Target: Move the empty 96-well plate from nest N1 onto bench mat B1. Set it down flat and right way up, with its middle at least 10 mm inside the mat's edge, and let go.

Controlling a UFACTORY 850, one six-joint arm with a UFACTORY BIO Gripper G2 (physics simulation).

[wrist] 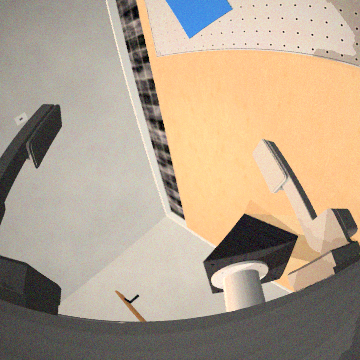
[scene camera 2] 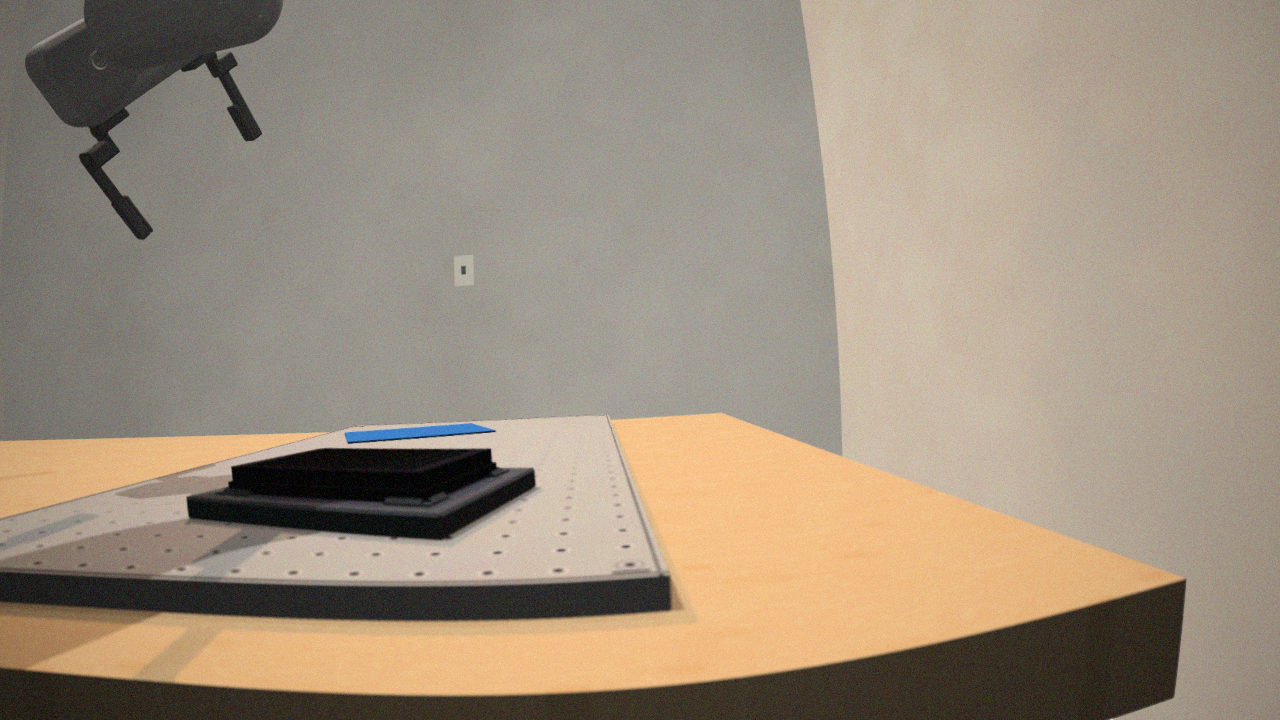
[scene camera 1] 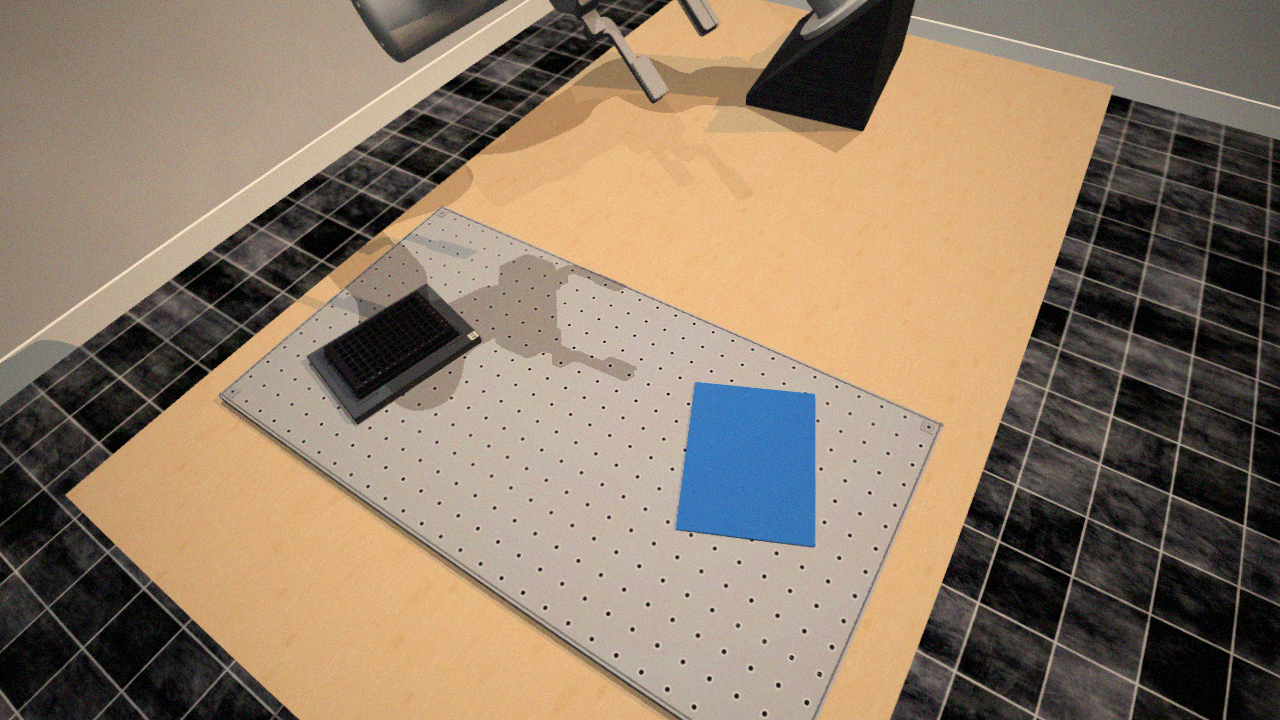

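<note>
The black 96-well plate (scene camera 1: 386, 342) (scene camera 2: 358, 474) sits flat in the dark nest N1 (scene camera 1: 413, 383) (scene camera 2: 313, 515), near one end of the perforated board. The blue bench mat B1 (scene camera 1: 750, 465) (scene camera 2: 420, 434) (wrist: 201, 14) lies flat towards the board's other end, with nothing on it. My gripper (scene camera 1: 682, 60) (scene camera 2: 197, 184) (wrist: 158, 126) is open and empty, its fingers wide apart. It hangs tilted, high above the table and away from both plate and mat. The plate and nest do not show in the wrist view.
The grey perforated board (scene camera 1: 554, 447) (scene camera 2: 581, 537) (wrist: 280, 32) lies on the wooden table (scene camera 1: 1011, 197) (scene camera 2: 805, 537) (wrist: 215, 115). The black wedge-shaped arm base (scene camera 1: 841, 67) (wrist: 250, 237) stands on the table beyond the board. Walls stand near the table. The arm's shadow falls across the board beside the nest.
</note>
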